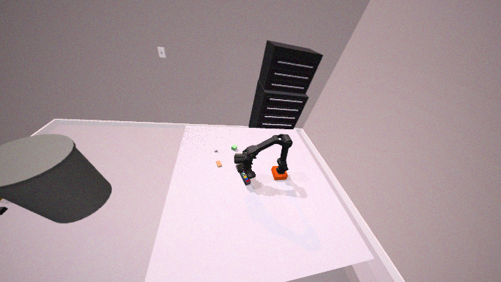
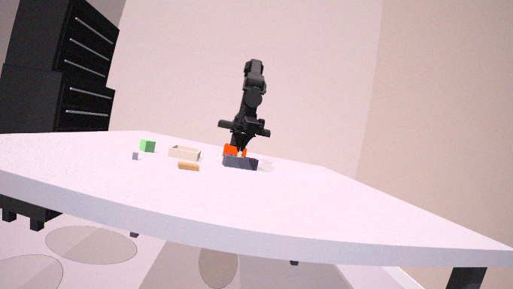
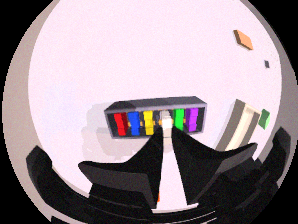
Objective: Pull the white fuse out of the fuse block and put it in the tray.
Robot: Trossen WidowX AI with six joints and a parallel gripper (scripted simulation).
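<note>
The beige tray is 20 mm behind my gripper tip, 190 mm to the right of it and 50 mm below it. Round my gripper tip: orange block: 190 mm ahead, 160 mm to the right, 50 mm below; then green cube: 30 mm ahead, 320 mm to the right, 40 mm below; then white fuse: 10 mm below.
</note>
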